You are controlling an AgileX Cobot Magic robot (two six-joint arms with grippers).
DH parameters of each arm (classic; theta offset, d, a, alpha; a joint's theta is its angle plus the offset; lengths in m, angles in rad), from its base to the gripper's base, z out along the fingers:
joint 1: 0 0.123 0 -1.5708
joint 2: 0.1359 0 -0.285 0
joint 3: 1.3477 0 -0.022 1.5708
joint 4: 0 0.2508 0 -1.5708
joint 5: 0 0 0.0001 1.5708
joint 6: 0 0.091 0 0
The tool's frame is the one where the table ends.
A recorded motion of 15 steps. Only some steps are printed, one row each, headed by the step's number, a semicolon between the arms.
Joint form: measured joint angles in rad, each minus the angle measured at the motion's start. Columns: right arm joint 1, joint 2, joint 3, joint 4, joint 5, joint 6; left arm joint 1, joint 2, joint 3, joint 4, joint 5, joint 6.
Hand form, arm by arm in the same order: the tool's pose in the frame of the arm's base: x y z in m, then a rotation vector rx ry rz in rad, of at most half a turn. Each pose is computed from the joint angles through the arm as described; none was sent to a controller.
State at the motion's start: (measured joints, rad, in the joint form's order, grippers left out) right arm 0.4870 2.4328 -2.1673 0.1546 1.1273 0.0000; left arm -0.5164 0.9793 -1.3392 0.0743 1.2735 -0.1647
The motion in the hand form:
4: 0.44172 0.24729 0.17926 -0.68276 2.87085 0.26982; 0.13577 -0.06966 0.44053 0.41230 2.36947 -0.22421
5: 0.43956 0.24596 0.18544 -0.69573 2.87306 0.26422; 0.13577 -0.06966 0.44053 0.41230 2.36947 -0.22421
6: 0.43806 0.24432 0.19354 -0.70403 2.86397 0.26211; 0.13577 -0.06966 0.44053 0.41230 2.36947 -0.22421
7: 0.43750 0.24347 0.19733 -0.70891 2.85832 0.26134; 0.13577 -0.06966 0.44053 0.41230 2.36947 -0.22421
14: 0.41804 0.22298 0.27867 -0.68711 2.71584 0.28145; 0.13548 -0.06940 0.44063 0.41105 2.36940 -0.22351
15: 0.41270 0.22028 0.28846 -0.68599 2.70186 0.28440; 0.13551 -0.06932 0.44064 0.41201 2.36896 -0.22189
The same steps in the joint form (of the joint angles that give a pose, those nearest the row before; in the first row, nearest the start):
4: 0.0000 -0.0266 0.0013 -0.0149 0.0741 -0.0163; 0.0000 -0.0008 0.0000 0.0000 0.0002 -0.0011
5: 0.0000 -0.0401 0.0021 -0.0178 0.0925 -0.0217; 0.0000 -0.0008 0.0000 0.0000 0.0002 -0.0011
6: -0.0012 -0.0571 0.0030 -0.0202 0.1026 -0.0275; 0.0000 -0.0008 0.0000 0.0000 0.0002 -0.0011
7: -0.0020 -0.0648 0.0029 -0.0211 0.1064 -0.0315; 0.0000 -0.0008 0.0000 0.0000 0.0002 -0.0011
14: -0.0200 -0.2609 0.0542 -0.0275 0.1106 -0.0482; 0.0000 -0.0018 0.0000 0.0009 0.0011 -0.0020
15: -0.0200 -0.2923 0.0719 -0.0275 0.1106 -0.0491; 0.0000 -0.0018 0.0000 0.0019 0.0011 -0.0011

